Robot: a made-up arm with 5 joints.
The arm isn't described. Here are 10 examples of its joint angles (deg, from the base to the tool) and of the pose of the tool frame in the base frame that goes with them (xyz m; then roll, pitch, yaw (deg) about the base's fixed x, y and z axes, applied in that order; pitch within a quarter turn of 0, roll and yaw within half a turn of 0).
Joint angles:
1: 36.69 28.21 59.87 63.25 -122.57
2: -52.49 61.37 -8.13 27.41 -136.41
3: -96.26 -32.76 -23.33 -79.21 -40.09
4: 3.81 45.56 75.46 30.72 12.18
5: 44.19 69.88 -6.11 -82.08 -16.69
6: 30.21 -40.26 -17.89 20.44 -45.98
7: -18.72 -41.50 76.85 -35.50 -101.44
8: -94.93 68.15 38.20 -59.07 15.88
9: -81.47 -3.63 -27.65 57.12 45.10
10: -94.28 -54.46 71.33 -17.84 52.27
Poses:
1: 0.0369 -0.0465 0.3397 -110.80 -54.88 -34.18
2: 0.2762 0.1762 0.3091 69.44 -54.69 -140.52
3: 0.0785 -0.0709 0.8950 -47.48 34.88 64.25
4: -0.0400 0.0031 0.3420 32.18 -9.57 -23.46
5: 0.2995 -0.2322 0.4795 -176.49 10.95 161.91
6: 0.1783 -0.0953 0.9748 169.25 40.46 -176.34
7: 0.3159 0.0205 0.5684 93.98 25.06 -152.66
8: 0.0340 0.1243 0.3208 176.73 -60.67 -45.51
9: 0.0918 0.3005 0.7679 -128.30 -50.76 -87.69
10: 0.0236 0.2288 0.5981 -115.12 -25.00 -81.62
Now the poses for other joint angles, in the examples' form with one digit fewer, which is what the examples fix.
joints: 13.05 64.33 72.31 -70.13 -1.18
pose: 0.111 -0.018 0.361 130.1 -64.9 -126.1
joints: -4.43 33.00 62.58 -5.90 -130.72
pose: 0.154 -0.059 0.305 74.0 -63.4 173.1
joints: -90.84 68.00 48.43 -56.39 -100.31
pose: 0.102 0.076 0.313 85.6 -34.6 -79.1
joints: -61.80 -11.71 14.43 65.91 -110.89
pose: 0.247 0.225 0.566 78.3 -42.5 -113.2
